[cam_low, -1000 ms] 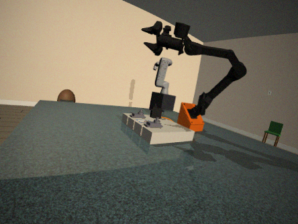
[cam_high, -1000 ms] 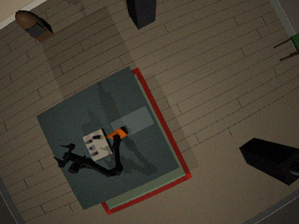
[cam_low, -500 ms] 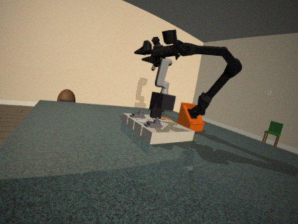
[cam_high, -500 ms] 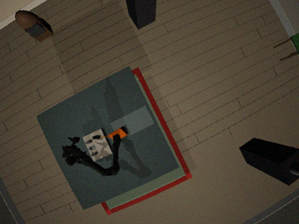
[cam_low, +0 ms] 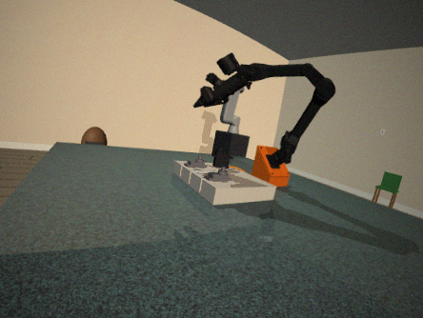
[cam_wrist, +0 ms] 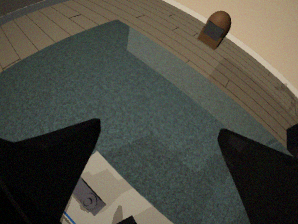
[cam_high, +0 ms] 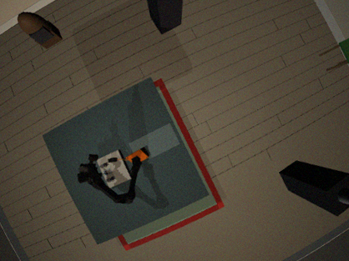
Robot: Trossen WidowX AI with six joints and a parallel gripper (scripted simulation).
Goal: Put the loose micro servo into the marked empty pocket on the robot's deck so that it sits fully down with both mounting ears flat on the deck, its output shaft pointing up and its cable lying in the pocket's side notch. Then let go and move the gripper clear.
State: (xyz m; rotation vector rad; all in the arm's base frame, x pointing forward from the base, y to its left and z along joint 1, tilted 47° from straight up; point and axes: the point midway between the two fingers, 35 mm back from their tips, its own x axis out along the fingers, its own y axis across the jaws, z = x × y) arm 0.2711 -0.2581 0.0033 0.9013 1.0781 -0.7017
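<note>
Right now my gripper tip is 60 mm past the beige robot deck, 180 mm to the right of it and 240 mm above it.
</note>
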